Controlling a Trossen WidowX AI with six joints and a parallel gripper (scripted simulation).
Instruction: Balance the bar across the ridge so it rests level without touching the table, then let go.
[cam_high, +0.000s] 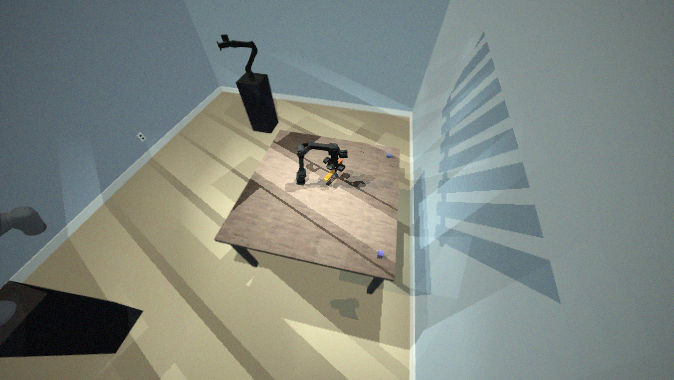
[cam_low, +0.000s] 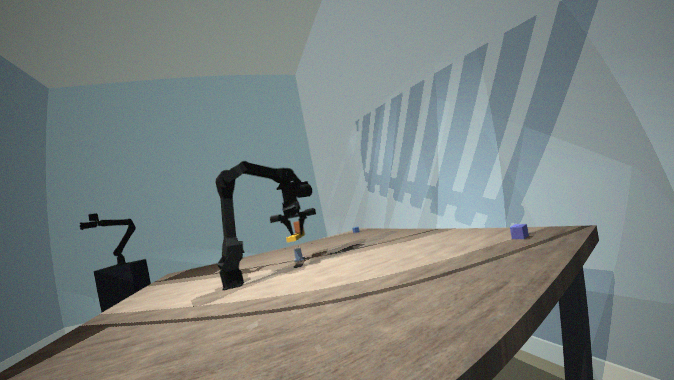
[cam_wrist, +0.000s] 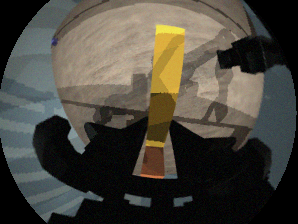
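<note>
Right now my gripper tip is 5 cm to the right of the grey-blue piece and 11 cm above it. From my gripper tip the other things lie so: purple cube: 47 cm ahead, 60 cm to the right, 9 cm below.
</note>
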